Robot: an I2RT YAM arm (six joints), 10 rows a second.
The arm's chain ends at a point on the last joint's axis. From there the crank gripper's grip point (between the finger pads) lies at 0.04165 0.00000 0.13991 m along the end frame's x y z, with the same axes.
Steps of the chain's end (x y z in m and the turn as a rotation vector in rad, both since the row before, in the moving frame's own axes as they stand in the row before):
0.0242 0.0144 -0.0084 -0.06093 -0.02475 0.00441
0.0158 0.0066 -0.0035 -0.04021 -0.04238 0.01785
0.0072 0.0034 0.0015 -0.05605 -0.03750 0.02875
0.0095 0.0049 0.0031 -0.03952 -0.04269 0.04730
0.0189 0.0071 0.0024 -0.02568 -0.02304 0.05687
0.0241 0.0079 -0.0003 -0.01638 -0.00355 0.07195
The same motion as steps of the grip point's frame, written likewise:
0.0207 0.0231 -0.0077 -0.06093 -0.02475 0.00441
0.0098 0.0129 -0.0020 -0.04021 -0.04238 0.01785
0.0018 0.0124 0.0027 -0.05605 -0.03750 0.02875
0.0033 0.0123 0.0046 -0.03952 -0.04269 0.04730
0.0155 0.0130 0.0032 -0.02568 -0.02304 0.05687
0.0234 0.0132 -0.0002 -0.01638 -0.00355 0.07195

